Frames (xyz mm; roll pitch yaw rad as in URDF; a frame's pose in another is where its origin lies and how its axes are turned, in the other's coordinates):
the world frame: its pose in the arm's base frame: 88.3 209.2 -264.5 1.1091 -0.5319 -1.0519
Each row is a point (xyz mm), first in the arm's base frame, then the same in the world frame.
Working: the arm's base frame: its pose in the world frame: 253.0 61.1 231.9 -0.5732 1.0962 0.3616

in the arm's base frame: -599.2 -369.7 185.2
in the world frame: 367.5 -120.3 927.6
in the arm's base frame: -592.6 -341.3 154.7
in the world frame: 333.6 -125.3 903.0
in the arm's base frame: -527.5 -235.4 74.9
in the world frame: 241.7 -111.2 788.2
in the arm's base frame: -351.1 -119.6 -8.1
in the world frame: 188.3 -75.5 570.8
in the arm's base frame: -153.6 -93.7 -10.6
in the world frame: 252.1 -29.5 387.7
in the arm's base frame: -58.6 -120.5 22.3
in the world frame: 329.4 -5.3 322.5
